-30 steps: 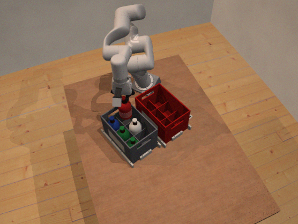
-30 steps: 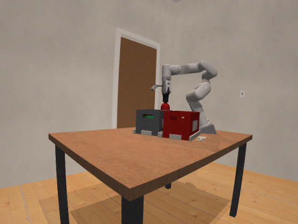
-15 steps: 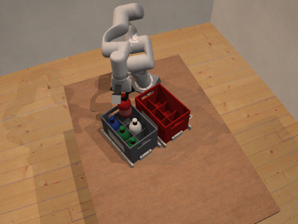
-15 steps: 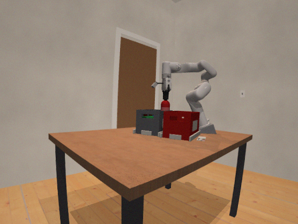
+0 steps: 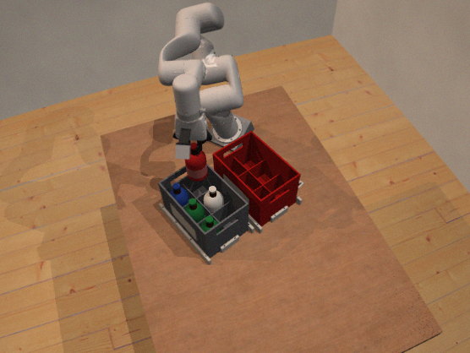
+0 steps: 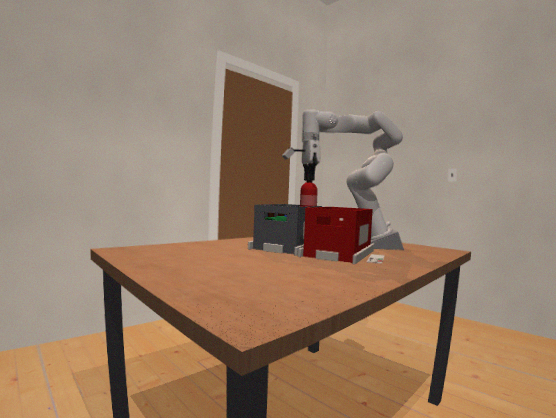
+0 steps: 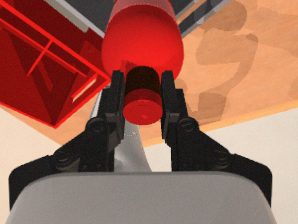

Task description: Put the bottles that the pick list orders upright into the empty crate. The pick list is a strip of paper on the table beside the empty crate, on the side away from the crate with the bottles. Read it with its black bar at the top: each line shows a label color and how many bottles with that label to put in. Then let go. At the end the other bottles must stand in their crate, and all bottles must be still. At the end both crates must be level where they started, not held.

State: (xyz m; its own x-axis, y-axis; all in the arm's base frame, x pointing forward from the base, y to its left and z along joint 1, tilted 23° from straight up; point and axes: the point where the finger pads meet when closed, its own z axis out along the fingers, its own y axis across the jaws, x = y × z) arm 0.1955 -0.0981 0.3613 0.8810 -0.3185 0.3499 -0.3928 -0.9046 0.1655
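My gripper is now 7 cm above the red bottle. Round my hand: white bottle (8 cm ahead, 3 cm to the left, 22 cm below); then blue bottle (3 cm ahead, 9 cm to the right, 22 cm below); then grey crate (10 cm ahead, 1 cm to the right, 22 cm below).
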